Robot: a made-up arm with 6 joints. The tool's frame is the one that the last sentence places.
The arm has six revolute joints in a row. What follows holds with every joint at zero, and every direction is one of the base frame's. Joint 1 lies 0.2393 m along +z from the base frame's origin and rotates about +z. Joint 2 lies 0.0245 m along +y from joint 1 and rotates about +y. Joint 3 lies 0.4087 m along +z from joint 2 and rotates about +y. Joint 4 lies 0.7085 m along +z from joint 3 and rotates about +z. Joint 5 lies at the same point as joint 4 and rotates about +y. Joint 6 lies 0.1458 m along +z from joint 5 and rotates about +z. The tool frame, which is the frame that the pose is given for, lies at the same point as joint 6; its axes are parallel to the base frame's.
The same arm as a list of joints. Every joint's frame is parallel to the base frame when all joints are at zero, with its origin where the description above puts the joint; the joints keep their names.
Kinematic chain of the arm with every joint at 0, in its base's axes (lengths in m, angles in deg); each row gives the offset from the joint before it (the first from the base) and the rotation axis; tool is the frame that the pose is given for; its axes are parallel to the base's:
joint 1: xyz 0.0000 0.0000 0.2393 axis +z
joint 2: xyz 0.0000 0.0245 0.0000 axis +y
joint 3: xyz 0.0000 0.0000 0.4087 axis +y
joint 4: xyz 0.0000 0.0000 0.7085 axis +z
joint 5: xyz 0.0000 0.0000 0.0000 axis +y
joint 6: xyz 0.0000 0.0000 0.1458 axis +z
tool: xyz 0.0000 0.0000 0.0000

